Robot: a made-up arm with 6 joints.
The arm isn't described. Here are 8 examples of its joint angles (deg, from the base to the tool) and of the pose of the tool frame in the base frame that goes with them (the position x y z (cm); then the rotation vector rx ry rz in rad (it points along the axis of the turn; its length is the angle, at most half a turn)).
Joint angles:
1: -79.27 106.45 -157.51 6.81 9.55 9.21
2: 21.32 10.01 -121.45 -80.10 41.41 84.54
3: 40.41 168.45 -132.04 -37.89 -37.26 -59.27
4: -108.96 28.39 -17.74 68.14 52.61 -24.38
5: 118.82 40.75 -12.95 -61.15 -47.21 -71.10
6: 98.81 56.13 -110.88 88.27 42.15 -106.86
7: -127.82 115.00 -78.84 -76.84 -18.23 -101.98
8: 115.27 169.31 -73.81 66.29 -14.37 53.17
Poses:
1: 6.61 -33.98 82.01 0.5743 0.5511 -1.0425
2: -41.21 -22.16 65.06 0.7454 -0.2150 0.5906
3: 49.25 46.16 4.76 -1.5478 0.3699 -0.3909
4: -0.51 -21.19 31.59 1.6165 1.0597 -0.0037
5: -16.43 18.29 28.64 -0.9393 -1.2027 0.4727
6: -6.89 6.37 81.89 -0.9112 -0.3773 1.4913
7: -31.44 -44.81 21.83 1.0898 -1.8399 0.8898
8: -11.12 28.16 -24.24 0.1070 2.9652 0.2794
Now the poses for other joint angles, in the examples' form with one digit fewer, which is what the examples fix.
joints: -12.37 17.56 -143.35 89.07 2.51 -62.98
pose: -54.6 12.4 62.9 -0.274 -0.659 0.214
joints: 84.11 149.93 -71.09 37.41 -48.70 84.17
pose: 8.5 43.8 -8.8 0.890 2.308 1.432
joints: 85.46 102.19 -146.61 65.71 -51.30 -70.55
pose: 8.7 31.2 80.1 0.341 0.789 1.043
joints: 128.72 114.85 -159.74 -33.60 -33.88 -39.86
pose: -25.2 27.2 79.9 -0.146 -0.354 1.065
